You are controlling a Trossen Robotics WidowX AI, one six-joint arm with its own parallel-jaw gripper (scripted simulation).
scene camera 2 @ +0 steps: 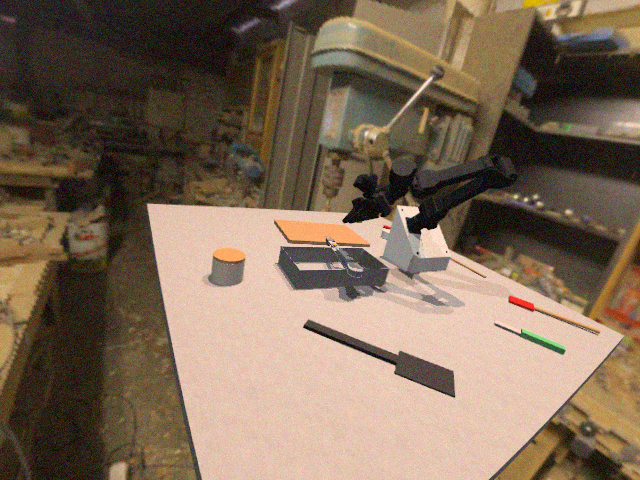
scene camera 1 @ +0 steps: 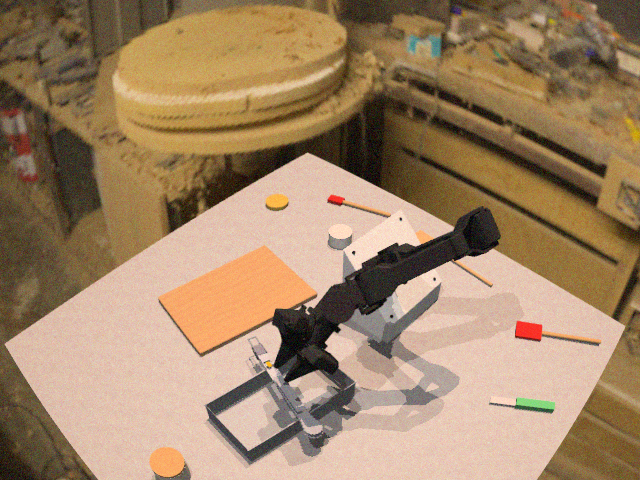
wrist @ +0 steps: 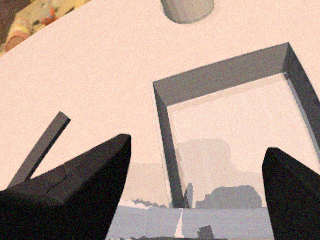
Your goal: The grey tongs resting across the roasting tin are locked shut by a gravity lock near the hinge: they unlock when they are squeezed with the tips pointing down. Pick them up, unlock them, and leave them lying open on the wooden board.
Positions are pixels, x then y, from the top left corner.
Scene:
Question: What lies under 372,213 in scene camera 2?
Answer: My gripper.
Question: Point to a roasting tin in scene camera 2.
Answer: At 306,267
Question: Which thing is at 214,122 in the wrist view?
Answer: A roasting tin.

